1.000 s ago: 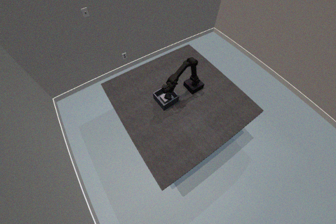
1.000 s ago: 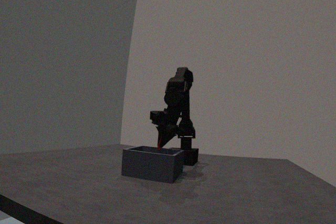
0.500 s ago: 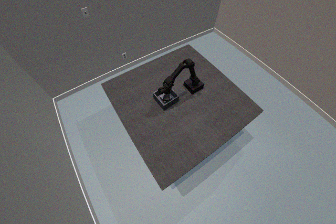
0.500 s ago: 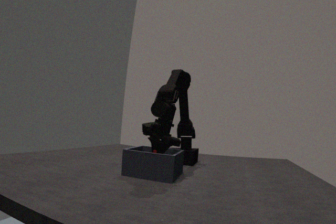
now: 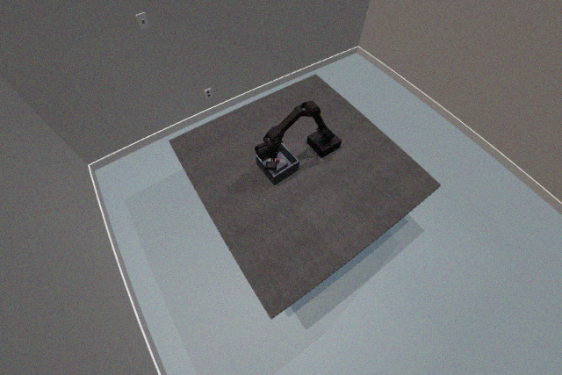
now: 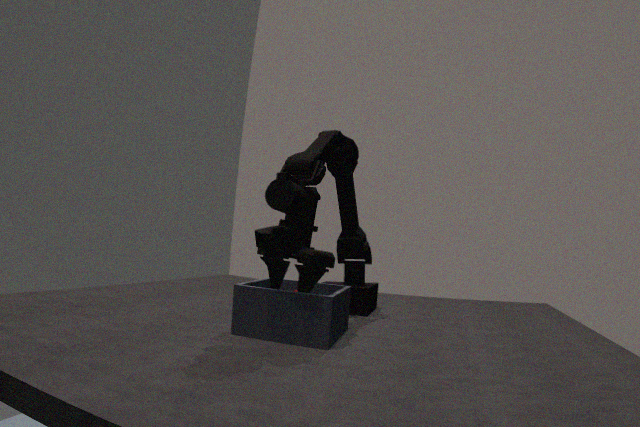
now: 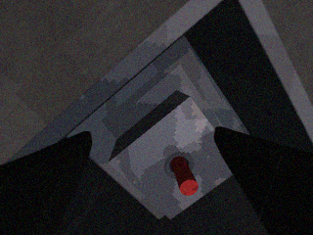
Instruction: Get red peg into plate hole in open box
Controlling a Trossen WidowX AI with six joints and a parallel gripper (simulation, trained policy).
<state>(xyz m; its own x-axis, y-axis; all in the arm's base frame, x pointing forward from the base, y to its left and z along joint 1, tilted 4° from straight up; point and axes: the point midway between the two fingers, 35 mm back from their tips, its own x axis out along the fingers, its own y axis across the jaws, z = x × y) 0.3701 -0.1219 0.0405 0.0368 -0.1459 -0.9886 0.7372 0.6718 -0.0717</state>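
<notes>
Now: the red peg 4 cm behind my gripper tip, 1 cm to the left of it and 3 cm below it. Round my gripper tip: plate: 4 cm behind, 1 cm to the left, 3 cm below; then box: 4 cm behind, 1 cm to the left, 5 cm below.
</notes>
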